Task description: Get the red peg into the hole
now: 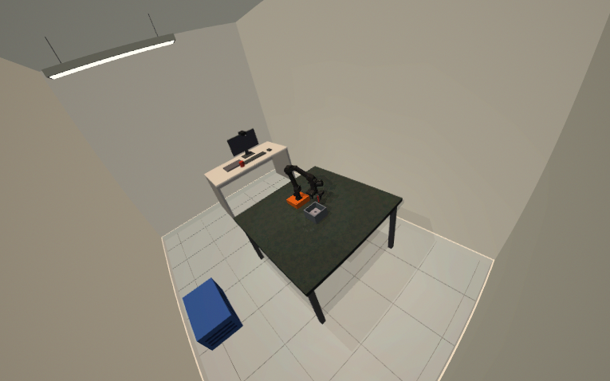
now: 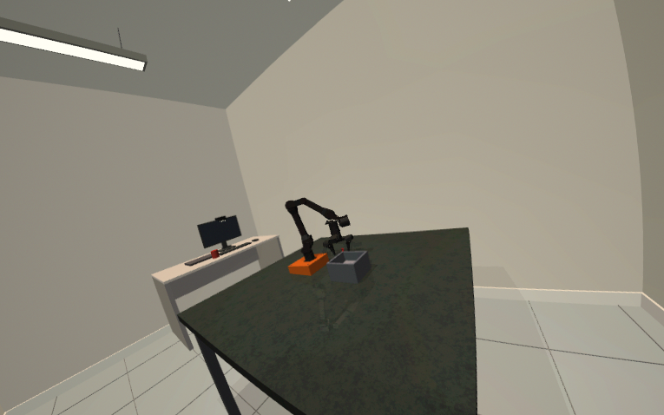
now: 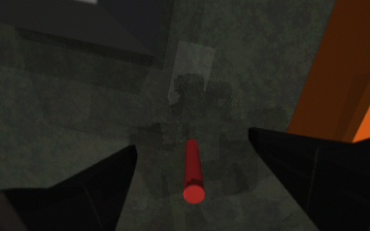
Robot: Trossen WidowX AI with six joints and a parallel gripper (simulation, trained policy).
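Right now my gripper tip is 1 cm past the red peg, 2 cm to the right of it and 2 cm above it. Round my gripper tip: grey box (15 cm ahead, 13 cm to the right, 3 cm below).
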